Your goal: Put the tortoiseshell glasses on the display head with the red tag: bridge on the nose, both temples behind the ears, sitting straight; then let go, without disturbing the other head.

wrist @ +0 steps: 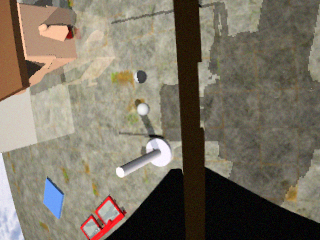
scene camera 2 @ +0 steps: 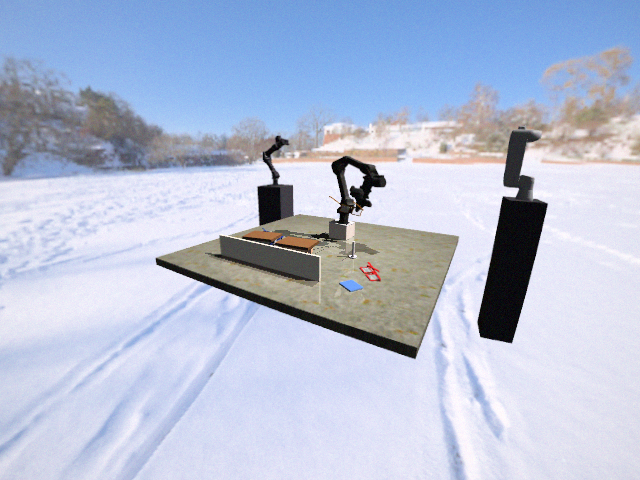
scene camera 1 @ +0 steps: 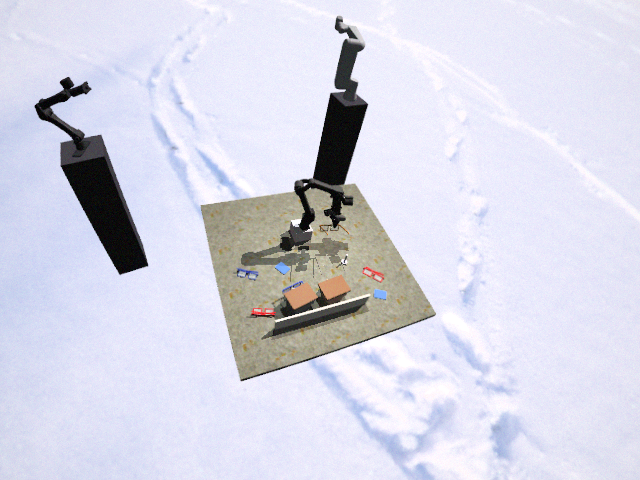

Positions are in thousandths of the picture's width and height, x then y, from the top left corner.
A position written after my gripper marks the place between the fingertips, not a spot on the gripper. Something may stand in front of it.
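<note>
What I can see here is my gripper (wrist: 589,748), and there's a white post (wrist: 498,631) as well.
</note>
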